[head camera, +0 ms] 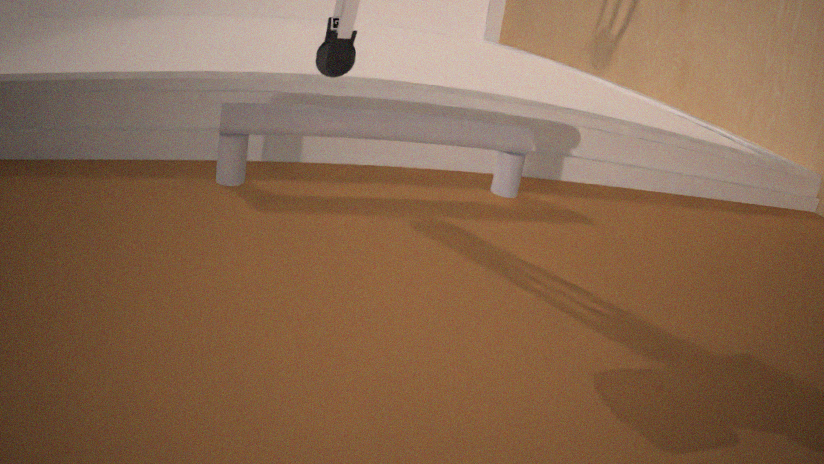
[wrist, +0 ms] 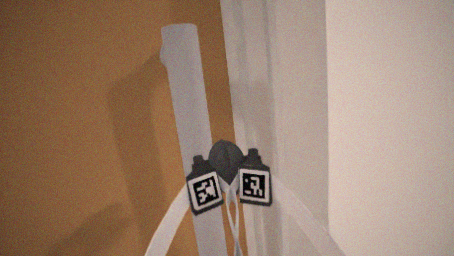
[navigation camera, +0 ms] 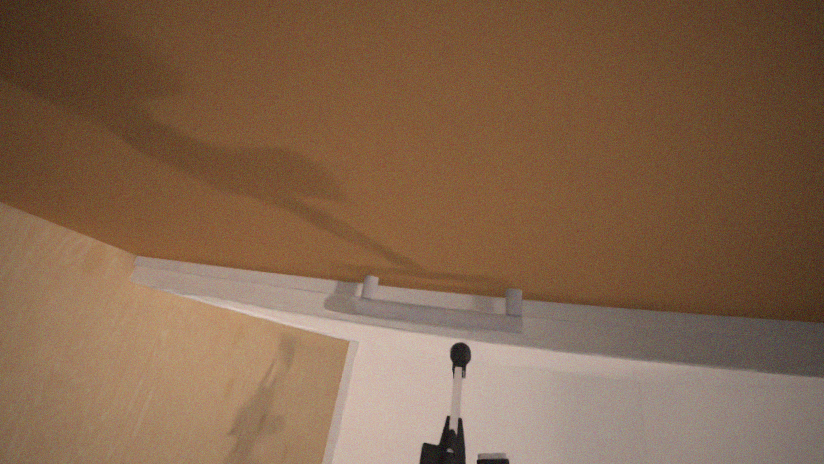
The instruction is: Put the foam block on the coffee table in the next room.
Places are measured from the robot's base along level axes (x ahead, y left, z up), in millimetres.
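Pixels of known places: gripper, fingertip midpoint: [head camera: 332,74] [wrist: 224,158] [navigation camera: 461,343].
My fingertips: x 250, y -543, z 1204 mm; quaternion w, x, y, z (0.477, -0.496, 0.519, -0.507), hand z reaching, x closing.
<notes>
Behind a point stands the place of what it marks.
The foam block and the coffee table do not show in these views. My gripper [head camera: 335,56] @[y -543, x 250, z 1204 mm] [navigation camera: 460,354] @[y -543, x 250, z 1204 mm] [wrist: 224,158] @[y -543, x 250, z 1204 mm] is shut, its two dark fingertips pressed together with nothing visible between them. A grey bar handle [head camera: 374,123] @[y -504, x 284, z 1160 mm] [navigation camera: 438,315] @[y -503, x 286, z 1157 mm] [wrist: 187,90] @[y -519, x 277, z 1261 mm] stands on two short posts on a brown door-like panel [head camera: 345,317] @[y -265, x 296, z 1226 mm] [navigation camera: 518,144] @[y -105, x 255, z 1267 mm] [wrist: 60,75] @[y -385, x 327, z 1292 mm]. In the head and navigation views the fingertips show a little apart from the bar, on the pale wall's side. In the wrist view they lie beside the bar's right edge.
A pale wall with grey edge trim [head camera: 115,115] @[y -590, x 327, z 1453 mm] [navigation camera: 663,340] @[y -591, x 322, z 1600 mm] [wrist: 295,100] @[y -621, x 291, z 1239 mm] runs along the brown panel. A light wood surface [head camera: 720,86] @[y -1051, x 277, z 1 mm] [navigation camera: 86,345] @[y -639, x 54, z 1 mm] shows beyond the trim. Shadows of the arm and gripper fall on the panel.
</notes>
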